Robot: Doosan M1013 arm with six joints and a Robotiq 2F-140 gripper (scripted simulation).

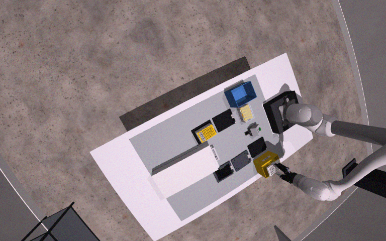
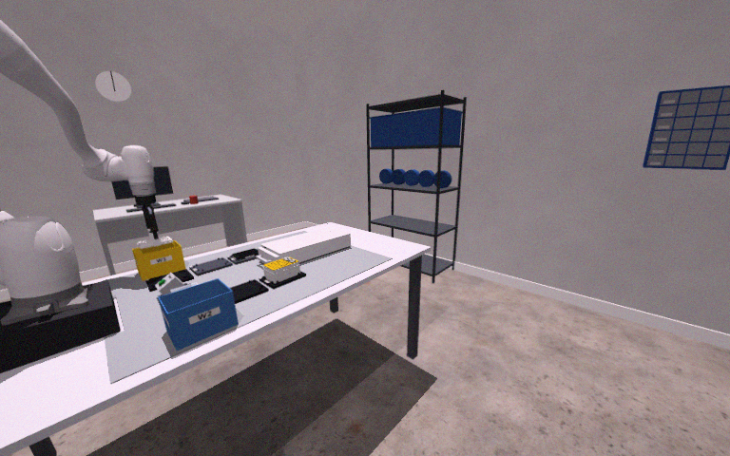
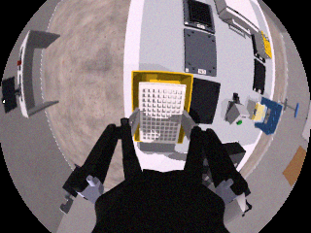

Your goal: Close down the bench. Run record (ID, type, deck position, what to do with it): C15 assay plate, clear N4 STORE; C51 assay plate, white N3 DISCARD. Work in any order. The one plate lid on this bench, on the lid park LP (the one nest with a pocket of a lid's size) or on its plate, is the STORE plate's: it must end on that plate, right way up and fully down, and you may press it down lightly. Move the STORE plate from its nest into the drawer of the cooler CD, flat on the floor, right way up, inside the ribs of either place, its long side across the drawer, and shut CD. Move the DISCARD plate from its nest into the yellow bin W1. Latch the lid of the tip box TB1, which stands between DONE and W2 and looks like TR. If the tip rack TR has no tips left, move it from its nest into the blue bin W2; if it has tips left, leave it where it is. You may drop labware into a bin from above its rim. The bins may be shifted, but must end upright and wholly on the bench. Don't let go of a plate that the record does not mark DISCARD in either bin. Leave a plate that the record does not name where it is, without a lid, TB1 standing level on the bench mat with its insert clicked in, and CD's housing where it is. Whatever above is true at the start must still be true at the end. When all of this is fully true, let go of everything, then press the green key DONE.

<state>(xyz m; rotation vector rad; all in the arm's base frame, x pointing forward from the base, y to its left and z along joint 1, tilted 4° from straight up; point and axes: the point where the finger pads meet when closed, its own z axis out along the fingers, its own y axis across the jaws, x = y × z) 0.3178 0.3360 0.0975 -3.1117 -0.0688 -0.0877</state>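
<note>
Right now my hand is 2 cm above the white plate. From my hand the other things lie so: green key DONE: 3 cm behind, 32 cm to the right, 10 cm below; yellow bin W1: 13 cm below; dark gridded plate: 37 cm ahead, 12 cm to the right, 15 cm below.
</note>
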